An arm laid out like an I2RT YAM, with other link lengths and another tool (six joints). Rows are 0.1 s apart.
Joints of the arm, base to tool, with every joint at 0 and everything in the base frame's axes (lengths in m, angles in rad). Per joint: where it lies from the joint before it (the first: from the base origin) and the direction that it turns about. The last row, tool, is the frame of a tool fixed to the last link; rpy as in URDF.
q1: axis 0 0 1 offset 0 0 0.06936
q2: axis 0 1 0 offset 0.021 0.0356 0.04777
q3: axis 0 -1 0 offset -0.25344 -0.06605 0
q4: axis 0 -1 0 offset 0.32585 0.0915 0.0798
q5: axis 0 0 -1 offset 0.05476 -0.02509 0.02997
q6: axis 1 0 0 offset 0.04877 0 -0.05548
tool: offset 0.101 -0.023 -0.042 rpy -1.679 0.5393 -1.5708
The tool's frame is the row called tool.
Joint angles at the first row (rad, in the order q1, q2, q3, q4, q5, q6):
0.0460, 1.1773, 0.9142, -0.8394, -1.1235, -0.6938
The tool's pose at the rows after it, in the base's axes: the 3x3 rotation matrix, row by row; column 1 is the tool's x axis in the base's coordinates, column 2 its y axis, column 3 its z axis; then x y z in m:
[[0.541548 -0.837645 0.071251], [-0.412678 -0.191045 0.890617], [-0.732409 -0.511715 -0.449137]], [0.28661 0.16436 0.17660]
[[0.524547 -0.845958 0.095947], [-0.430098 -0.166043 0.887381], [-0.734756 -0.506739 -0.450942]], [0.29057 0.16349 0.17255]
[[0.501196 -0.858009 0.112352], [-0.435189 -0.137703 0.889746], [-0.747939 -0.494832 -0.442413]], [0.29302 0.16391 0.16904]
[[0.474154 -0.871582 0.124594], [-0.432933 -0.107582 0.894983], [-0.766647 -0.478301 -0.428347]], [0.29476 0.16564 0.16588]
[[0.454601 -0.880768 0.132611], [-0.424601 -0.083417 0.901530], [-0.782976 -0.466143 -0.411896]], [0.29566 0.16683 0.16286]
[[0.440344 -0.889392 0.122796], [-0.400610 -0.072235 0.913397], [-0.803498 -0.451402 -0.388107]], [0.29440 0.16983 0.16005]
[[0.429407 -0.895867 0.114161], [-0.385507 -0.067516 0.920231], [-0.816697 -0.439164 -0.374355]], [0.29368 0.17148 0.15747]
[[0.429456 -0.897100 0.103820], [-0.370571 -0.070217 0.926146], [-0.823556 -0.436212 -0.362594]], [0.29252 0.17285 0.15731]
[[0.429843 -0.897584 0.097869], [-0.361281 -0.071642 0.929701], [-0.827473 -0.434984 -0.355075]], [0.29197 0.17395 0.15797]
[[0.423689 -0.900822 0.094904], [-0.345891 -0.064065 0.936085], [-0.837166 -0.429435 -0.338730]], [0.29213 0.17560 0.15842]
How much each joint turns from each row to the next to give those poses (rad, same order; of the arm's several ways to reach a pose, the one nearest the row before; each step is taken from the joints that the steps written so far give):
0.0000, 0.0016, -0.0114, 0.0229, 0.0091, 0.0278
0.0004, -0.0074, -0.0169, 0.0569, 0.0160, 0.0593
0.0000, -0.0053, -0.0175, 0.0533, 0.0033, 0.0635
0.0021, -0.0046, -0.0183, 0.0568, -0.0017, 0.0720
-0.0014, -0.0048, -0.0192, 0.0481, -0.0084, 0.0547
0.0003, 0.0024, -0.0161, 0.0343, -0.0250, 0.0375
-0.0003, 0.0061, -0.0084, 0.0179, -0.0161, 0.0192
-0.0006, 0.0035, -0.0025, 0.0030, -0.0167, 0.0008
0.0007, 0.0015, 0.0000, 0.0027, -0.0097, 0.0032
-0.0002, -0.0002, -0.0061, 0.0262, -0.0150, 0.0292

